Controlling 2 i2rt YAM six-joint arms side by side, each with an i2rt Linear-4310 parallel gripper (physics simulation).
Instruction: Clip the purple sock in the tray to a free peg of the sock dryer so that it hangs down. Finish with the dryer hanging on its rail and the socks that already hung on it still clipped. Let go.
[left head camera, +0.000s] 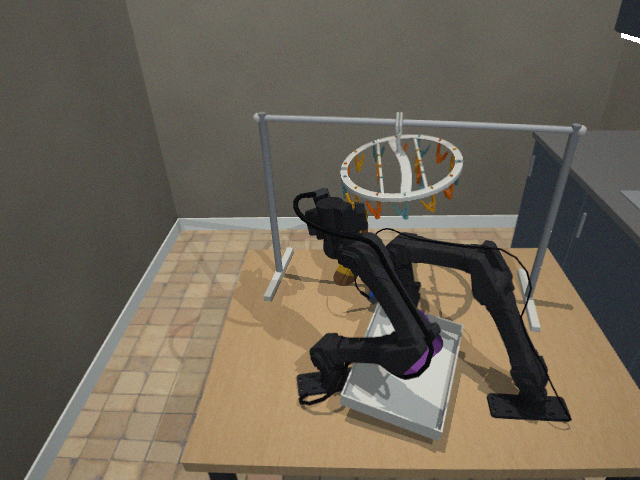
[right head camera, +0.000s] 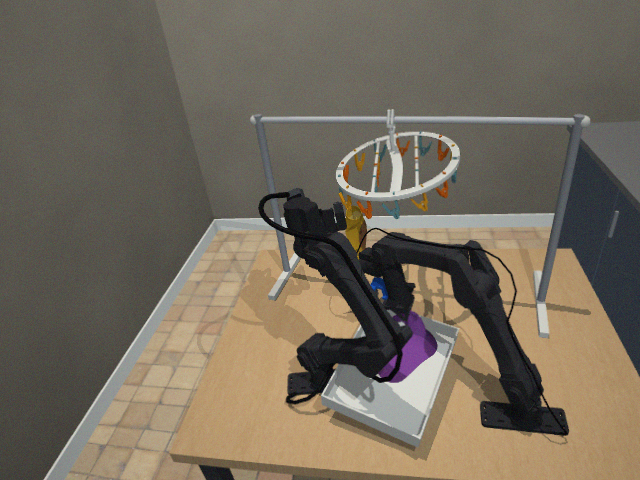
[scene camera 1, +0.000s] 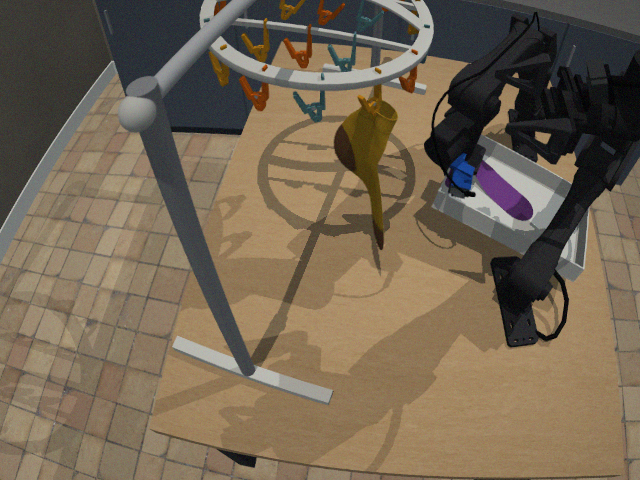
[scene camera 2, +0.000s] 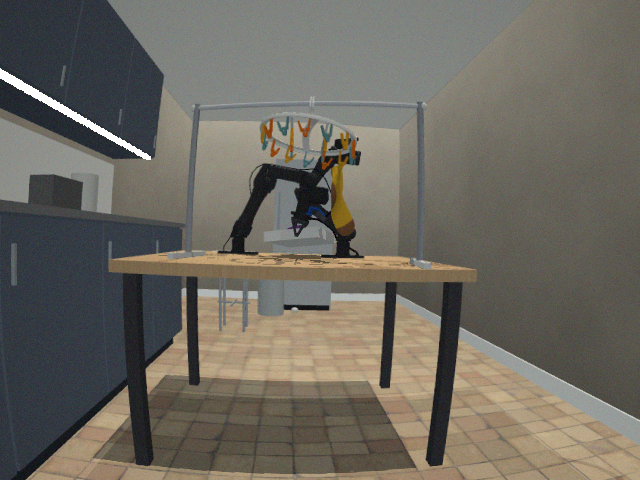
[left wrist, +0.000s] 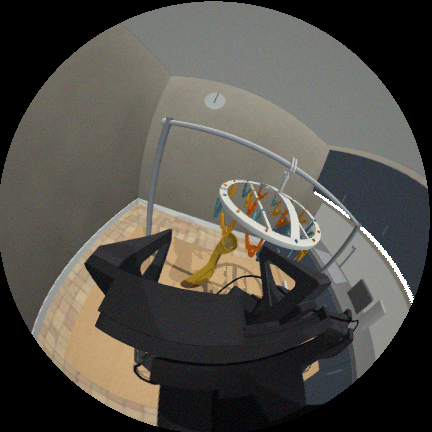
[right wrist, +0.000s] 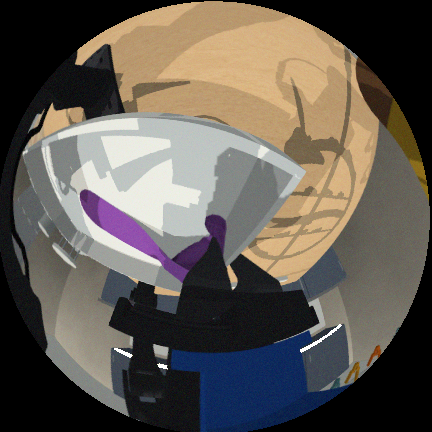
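Note:
The purple sock (left head camera: 436, 345) (right head camera: 419, 347) (scene camera 1: 498, 191) (right wrist: 120, 225) lies partly in the white tray (left head camera: 392, 417) (right head camera: 369, 422) (scene camera 2: 294, 236). The tray appears raised above the table. My right gripper (right wrist: 216, 240) (scene camera 2: 297, 230) is shut on the bunched end of the purple sock, beside the tray wall; its fingers partly hide the grip. My left gripper (left wrist: 218, 243) is open and empty, facing the dryer from a distance. The round sock dryer (left head camera: 400, 196) (right head camera: 392, 196) (scene camera 1: 310, 78) hangs on its rail (left head camera: 320, 119) (scene camera 2: 248, 105). A yellow sock (scene camera 1: 364, 144) (scene camera 2: 341, 211) (left wrist: 212, 262) hangs clipped from it.
The left arm (left head camera: 382, 294) (right head camera: 356, 284) crosses above the tray and partly covers it. Rail posts (left head camera: 269, 196) (right head camera: 560, 201) stand on both sides. Several orange, teal and yellow pegs hang around the dryer. Counter cabinets (scene camera 2: 77, 310) stand beyond the table.

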